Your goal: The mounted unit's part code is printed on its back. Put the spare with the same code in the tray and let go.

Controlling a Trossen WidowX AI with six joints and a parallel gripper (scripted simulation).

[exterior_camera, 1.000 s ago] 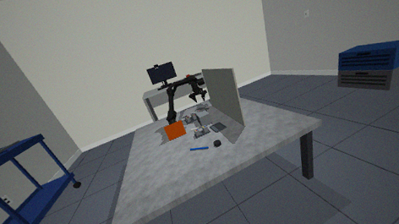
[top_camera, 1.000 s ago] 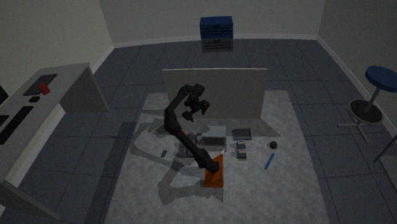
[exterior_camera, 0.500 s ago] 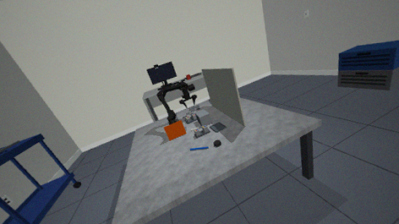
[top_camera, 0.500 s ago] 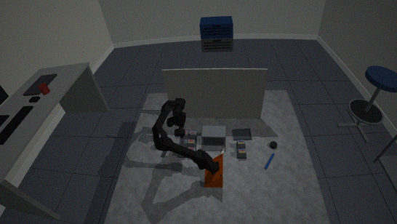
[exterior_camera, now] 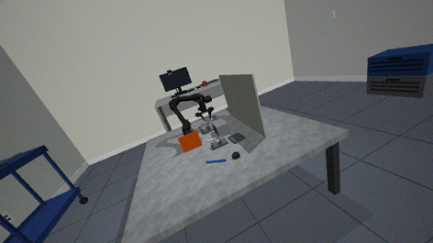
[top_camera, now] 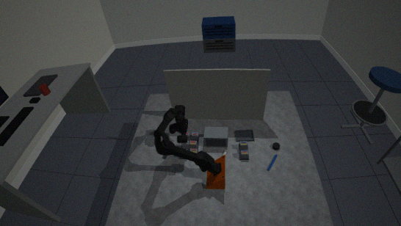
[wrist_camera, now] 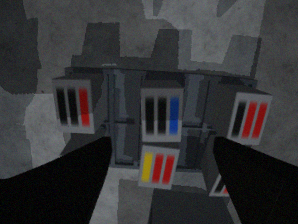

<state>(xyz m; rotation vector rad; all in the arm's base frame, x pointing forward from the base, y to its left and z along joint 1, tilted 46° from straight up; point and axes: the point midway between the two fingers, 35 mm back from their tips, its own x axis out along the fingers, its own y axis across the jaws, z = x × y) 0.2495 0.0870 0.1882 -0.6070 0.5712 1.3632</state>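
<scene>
My gripper tip is 30 mm short of the grey mounted unit, 200 mm to the left of it and 40 mm above it. Also, from my gripper tip: tall grey panel: 250 mm ahead, 250 mm to the right, 130 mm above.
</scene>
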